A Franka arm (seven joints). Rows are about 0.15 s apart.
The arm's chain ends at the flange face. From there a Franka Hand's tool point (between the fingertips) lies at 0.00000 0.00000 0.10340 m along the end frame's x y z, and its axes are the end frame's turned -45 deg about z.
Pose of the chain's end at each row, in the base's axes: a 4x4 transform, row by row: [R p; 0 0 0 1], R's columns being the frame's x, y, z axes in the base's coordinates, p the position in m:
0.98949, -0.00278, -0.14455, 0.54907; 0.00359, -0.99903, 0.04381, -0.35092; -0.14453, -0.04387, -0.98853, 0.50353; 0, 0, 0, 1
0.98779, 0.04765, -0.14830, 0.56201; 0.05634, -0.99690, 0.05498, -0.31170; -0.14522, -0.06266, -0.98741, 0.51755; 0, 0, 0, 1
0.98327, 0.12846, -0.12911, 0.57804; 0.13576, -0.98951, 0.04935, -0.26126; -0.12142, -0.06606, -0.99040, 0.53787; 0, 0, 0, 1
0.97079, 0.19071, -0.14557, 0.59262; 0.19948, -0.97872, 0.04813, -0.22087; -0.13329, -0.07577, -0.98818, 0.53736; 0, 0, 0, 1
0.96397, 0.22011, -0.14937, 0.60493; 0.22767, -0.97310, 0.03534, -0.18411; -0.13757, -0.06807, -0.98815, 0.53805; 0, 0, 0, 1
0.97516, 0.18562, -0.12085, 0.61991; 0.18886, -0.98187, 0.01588, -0.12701; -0.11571, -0.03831, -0.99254, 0.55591; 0, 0, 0, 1
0.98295, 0.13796, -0.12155, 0.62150; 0.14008, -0.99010, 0.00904, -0.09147; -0.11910, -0.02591, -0.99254, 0.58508; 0, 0, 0, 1
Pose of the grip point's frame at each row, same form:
0.70164, 0.69771, -0.14455, 0.53412; 0.70896, -0.70388, 0.04381, -0.34639; -0.07118, -0.13322, -0.98853, 0.40132; 0, 0, 0, 1
0.66478, 0.73217, -0.14830, 0.54668; 0.74475, -0.66508, 0.05498, -0.30602; -0.05838, -0.14699, -0.98741, 0.41545; 0, 0, 0, 1
0.60444, 0.78611, -0.12911, 0.56469; 0.79569, -0.60369, 0.04935, -0.25616; -0.03915, -0.13257, -0.99040, 0.43546; 0, 0, 0, 1
0.55160, 0.82130, -0.14557, 0.57757; 0.83311, -0.55101, 0.04813, -0.21589; -0.04067, -0.14783, -0.98818, 0.43518; 0, 0, 0, 1
0.52599, 0.83727, -0.14937, 0.58949; 0.84907, -0.52710, 0.03534, -0.18046; -0.04914, -0.14541, -0.98815, 0.43588; 0, 0, 0, 1
0.55829, 0.82080, -0.12085, 0.60741; 0.82783, -0.56074, 0.01588, -0.12537; -0.05473, -0.10891, -0.99254, 0.45328; 0, 0, 0, 1
0.59750, 0.79260, -0.12155, 0.60893; 0.79916, -0.60105, 0.00904, -0.09054; -0.06590, -0.10254, -0.99254, 0.48245; 0, 0, 0, 1

